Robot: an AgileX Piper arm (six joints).
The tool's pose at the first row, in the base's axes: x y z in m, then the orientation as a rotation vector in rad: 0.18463 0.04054 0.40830 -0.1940 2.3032 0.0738
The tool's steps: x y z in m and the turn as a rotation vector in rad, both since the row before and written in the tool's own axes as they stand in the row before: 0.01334 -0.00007 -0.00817 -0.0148 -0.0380 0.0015; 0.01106 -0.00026 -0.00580 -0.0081 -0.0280 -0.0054; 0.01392 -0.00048 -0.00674 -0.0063 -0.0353 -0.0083; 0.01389 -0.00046 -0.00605 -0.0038 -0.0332 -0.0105; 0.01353 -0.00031 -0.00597 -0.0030 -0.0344 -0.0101; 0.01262 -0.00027 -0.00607 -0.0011 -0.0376 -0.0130; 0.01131 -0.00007 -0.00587 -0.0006 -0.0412 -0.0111; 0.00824 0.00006 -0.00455 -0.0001 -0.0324 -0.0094; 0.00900 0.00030 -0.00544 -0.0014 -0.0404 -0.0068
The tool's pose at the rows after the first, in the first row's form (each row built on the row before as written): 0.16982 0.03798 0.40395 -0.1968 2.2655 0.0945; 0.15847 0.03573 0.39924 -0.2047 2.2369 0.1030; 0.14484 0.03273 0.39256 -0.2140 2.2007 0.1084; 0.13204 0.02975 0.38501 -0.2243 2.1663 0.1096; 0.11977 0.02686 0.37728 -0.2334 2.1307 0.1102; 0.10819 0.02400 0.36994 -0.2440 2.0915 0.1074; 0.09769 0.02143 0.36319 -0.2517 2.0490 0.1056; 0.09001 0.01956 0.35808 -0.2581 2.0154 0.1034; 0.08136 0.01761 0.35242 -0.2618 1.9743 0.1050
